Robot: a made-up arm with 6 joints. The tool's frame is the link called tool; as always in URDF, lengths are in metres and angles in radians. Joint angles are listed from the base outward.
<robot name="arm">
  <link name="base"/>
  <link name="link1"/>
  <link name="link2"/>
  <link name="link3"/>
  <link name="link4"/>
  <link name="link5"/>
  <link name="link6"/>
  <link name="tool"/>
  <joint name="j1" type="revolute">
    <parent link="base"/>
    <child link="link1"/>
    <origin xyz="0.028 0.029 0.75"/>
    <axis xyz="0 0 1"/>
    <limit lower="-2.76" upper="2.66"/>
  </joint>
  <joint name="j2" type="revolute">
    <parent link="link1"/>
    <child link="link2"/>
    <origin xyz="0.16 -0.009 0.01" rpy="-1.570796 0 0"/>
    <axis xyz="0 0 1"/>
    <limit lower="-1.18" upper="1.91"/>
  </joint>
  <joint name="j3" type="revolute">
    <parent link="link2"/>
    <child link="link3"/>
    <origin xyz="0.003 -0.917 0.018" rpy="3.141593 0 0"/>
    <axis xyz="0 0 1"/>
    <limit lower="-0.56" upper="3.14"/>
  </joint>
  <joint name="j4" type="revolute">
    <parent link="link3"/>
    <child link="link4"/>
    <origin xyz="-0.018 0.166 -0.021" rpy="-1.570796 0 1.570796"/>
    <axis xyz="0 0 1"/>
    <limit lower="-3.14" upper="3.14"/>
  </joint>
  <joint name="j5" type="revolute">
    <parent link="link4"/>
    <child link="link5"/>
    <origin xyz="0.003 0.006 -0.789" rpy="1.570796 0 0"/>
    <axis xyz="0 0 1"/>
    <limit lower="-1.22" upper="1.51"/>
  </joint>
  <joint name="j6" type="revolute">
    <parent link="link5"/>
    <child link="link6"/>
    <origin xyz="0.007 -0.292 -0.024" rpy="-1.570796 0 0"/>
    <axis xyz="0 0 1"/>
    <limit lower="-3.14" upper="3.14"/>
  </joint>
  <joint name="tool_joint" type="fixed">
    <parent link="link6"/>
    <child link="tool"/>
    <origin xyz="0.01 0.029 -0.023" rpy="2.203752 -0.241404 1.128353"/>
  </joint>
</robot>
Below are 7 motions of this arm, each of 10 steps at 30 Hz.
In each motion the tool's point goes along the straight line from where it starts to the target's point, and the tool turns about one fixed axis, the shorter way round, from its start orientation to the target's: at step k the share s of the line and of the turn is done. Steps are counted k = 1, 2, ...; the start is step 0. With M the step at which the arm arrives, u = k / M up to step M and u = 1 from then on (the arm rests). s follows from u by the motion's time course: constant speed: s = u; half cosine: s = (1 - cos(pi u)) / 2; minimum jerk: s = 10 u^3 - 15 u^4 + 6 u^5.
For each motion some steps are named. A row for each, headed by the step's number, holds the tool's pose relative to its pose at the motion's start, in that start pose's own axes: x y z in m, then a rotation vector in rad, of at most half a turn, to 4 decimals.
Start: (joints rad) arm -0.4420 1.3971 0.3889 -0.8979 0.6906 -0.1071
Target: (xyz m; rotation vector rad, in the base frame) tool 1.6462 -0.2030 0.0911 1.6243 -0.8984 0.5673
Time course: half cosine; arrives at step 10
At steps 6, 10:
6: -0.0514 0.0810 -0.4437 0.1981 -0.2438 -0.1033
10: -0.0786 0.1237 -0.6779 0.3026 -0.3725 -0.1578

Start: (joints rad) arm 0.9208 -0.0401 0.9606 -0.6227 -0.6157 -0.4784
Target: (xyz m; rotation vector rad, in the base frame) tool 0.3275 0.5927 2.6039 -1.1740 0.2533 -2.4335
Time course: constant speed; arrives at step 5
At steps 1, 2, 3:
1: 0.0013 0.0093 0.0074 -0.0185 0.0214 -0.0191
2: 0.0027 0.0187 0.0149 -0.0371 0.0428 -0.0383
3: 0.0040 0.0280 0.0223 -0.0556 0.0642 -0.0574

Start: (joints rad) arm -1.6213 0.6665 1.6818 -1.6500 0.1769 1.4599
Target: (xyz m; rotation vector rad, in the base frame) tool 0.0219 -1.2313 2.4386 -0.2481 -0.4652 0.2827
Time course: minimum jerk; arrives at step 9
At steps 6, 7, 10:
6: -0.0248 -0.0708 -0.1070 0.1468 -0.0751 -0.1818
7: -0.0290 -0.0827 -0.1250 0.1716 -0.0878 -0.2125
10: -0.0314 -0.0896 -0.1354 0.1858 -0.0950 -0.2301

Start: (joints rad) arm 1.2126 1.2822 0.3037 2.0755 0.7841 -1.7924
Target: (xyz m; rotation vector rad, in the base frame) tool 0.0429 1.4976 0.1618 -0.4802 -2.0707 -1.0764
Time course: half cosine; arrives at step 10
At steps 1, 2, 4, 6, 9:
1: 0.0032 -0.0079 -0.0014 0.0086 0.0022 -0.0023
2: 0.0125 -0.0309 -0.0054 0.0334 0.0086 -0.0090
4: 0.0452 -0.1117 -0.0196 0.1207 0.0310 -0.0327
6: 0.0857 -0.2115 -0.0371 0.2287 0.0587 -0.0619
9: 0.1277 -0.3153 -0.0553 0.3409 0.0875 -0.0922

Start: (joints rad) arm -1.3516 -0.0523 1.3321 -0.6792 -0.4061 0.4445
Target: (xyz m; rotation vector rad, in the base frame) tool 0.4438 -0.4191 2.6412 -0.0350 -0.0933 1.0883
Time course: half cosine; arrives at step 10
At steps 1, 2, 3, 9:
1: -0.0028 -0.0067 -0.0056 0.0076 -0.0040 0.0010
2: -0.0108 -0.0262 -0.0220 0.0297 -0.0156 0.0039
3: -0.0234 -0.0564 -0.0474 0.0641 -0.0336 0.0085
9: -0.1106 -0.2672 -0.2244 0.3033 -0.1592 0.0401

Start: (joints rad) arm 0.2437 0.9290 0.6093 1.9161 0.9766 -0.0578
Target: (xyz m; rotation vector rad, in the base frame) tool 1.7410 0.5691 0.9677 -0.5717 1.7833 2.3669
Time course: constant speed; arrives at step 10
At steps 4, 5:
4: 0.0283 -0.0066 -0.0615 0.0027 -0.1559 0.0908
5: 0.0354 -0.0082 -0.0769 0.0033 -0.1949 0.1134

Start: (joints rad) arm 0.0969 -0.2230 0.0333 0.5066 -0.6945 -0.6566
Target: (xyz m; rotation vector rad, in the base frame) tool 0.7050 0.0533 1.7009 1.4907 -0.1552 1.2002
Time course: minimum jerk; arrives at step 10
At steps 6, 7, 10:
6: -0.1422 0.0559 -0.1880 0.0199 -0.3145 -0.0131
7: -0.1743 0.0686 -0.2305 0.0244 -0.3856 -0.0161
10: -0.2083 0.0820 -0.2754 0.0292 -0.4608 -0.0192

